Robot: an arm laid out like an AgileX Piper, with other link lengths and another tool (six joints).
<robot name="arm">
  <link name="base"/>
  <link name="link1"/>
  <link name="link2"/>
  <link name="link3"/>
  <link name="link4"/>
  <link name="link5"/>
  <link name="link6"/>
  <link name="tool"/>
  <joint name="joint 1" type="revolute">
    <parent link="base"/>
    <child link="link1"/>
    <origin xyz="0 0 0.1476"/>
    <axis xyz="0 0 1"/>
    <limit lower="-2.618" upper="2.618"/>
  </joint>
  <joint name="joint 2" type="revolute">
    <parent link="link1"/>
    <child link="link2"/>
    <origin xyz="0 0 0"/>
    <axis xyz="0 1 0"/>
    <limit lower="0" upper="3.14"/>
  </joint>
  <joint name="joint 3" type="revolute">
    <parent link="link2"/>
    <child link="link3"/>
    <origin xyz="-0.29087 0 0.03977"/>
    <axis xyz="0 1 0"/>
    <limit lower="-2.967" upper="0"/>
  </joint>
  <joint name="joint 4" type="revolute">
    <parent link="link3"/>
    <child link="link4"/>
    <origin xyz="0.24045 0 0.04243"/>
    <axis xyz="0.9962 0 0.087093"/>
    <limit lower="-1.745" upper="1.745"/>
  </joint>
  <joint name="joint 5" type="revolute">
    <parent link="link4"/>
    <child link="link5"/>
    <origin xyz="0 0 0"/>
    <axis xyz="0 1 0"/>
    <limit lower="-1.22" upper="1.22"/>
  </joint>
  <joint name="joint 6" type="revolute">
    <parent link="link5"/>
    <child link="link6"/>
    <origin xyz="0.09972 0 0.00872"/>
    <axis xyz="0.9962 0 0.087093"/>
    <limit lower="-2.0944" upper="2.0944"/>
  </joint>
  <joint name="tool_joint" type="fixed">
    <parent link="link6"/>
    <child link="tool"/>
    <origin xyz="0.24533 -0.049 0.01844" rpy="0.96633 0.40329 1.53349"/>
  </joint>
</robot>
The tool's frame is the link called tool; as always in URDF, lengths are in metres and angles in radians.
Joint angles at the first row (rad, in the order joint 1, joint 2, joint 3, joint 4, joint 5, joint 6):
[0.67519 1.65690 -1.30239 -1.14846 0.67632 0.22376]
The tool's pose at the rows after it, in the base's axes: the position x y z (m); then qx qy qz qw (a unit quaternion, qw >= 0):
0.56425, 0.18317, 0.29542, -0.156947, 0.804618, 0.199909, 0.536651
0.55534, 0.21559, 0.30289, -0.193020, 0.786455, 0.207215, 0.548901
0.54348, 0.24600, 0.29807, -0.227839, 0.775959, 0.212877, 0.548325
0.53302, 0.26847, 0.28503, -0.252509, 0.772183, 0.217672, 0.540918
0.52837, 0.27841, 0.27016, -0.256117, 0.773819, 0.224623, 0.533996
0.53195, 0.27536, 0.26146, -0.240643, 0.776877, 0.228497, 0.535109
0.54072, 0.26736, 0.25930, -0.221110, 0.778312, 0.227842, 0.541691
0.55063, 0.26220, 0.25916, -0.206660, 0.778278, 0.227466, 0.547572
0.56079, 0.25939, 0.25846, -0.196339, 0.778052, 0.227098, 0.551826
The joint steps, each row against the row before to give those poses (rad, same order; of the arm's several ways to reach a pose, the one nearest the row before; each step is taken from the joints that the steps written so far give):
[0.05407 0.00098 0.02557 -0.17064 0.01223 0.14435]
[0.05719 0.00013 0.04245 -0.13175 -0.00740 0.10876]
[0.05259 0.00618 0.04462 -0.09580 -0.00335 0.07656]
[0.03865 0.01251 0.03876 -0.06194 -0.00281 0.05711]
[0.01753 0.01758 0.02104 -0.02719 -0.00202 0.05078]
[-0.00286 0.02192 -0.00283 -0.00783 0.00864 0.04616]
[-0.01452 0.02470 -0.02106 -0.00244 0.01255 0.03174]
[-0.01725 0.02612 -0.03016 -0.00105 0.00372 0.01718]
[-0.01723 0.02844 -0.03344 -0.00107 -0.00168 0.00958]

